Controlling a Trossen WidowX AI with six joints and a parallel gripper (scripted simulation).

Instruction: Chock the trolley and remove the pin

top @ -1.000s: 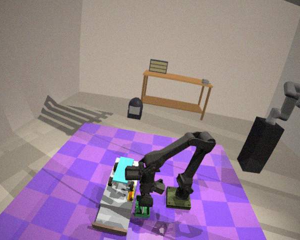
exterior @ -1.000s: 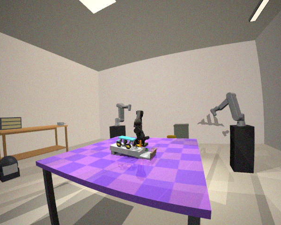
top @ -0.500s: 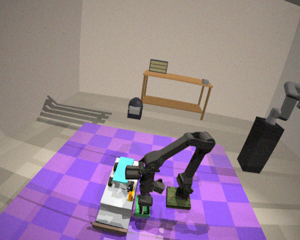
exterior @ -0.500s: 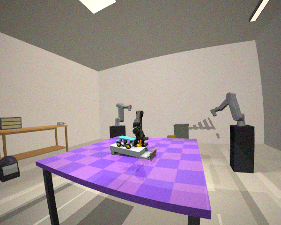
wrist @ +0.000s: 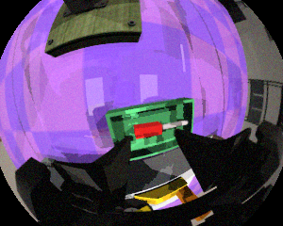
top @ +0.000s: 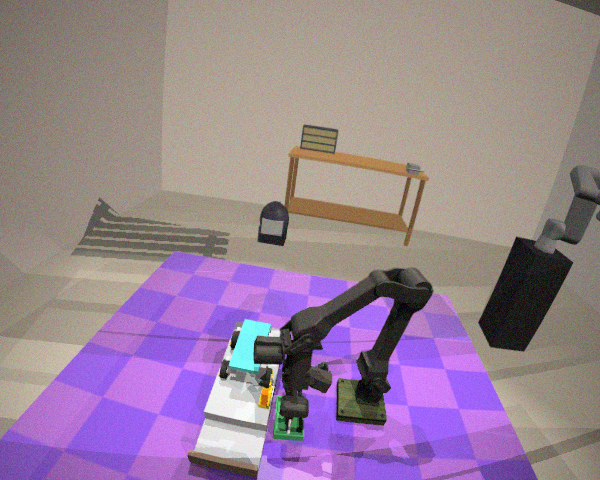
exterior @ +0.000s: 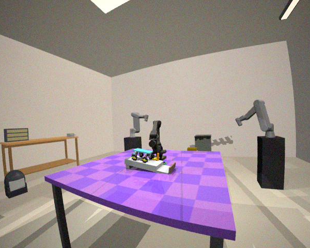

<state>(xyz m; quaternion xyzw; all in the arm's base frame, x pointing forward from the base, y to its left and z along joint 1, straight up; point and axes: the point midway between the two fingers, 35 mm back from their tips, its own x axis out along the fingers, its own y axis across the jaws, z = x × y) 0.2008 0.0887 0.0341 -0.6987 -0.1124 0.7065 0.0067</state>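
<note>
My gripper tip is 2 cm to the right of the red-headed stop pin and 2 cm above it. From my gripper tip the other things lie so: grey ramp 13 cm ahead, 8 cm to the right, 2 cm above; then trolley 13 cm ahead, 9 cm above, 8 cm to the right; then green tray 3 cm below, 1 cm to the left.
</note>
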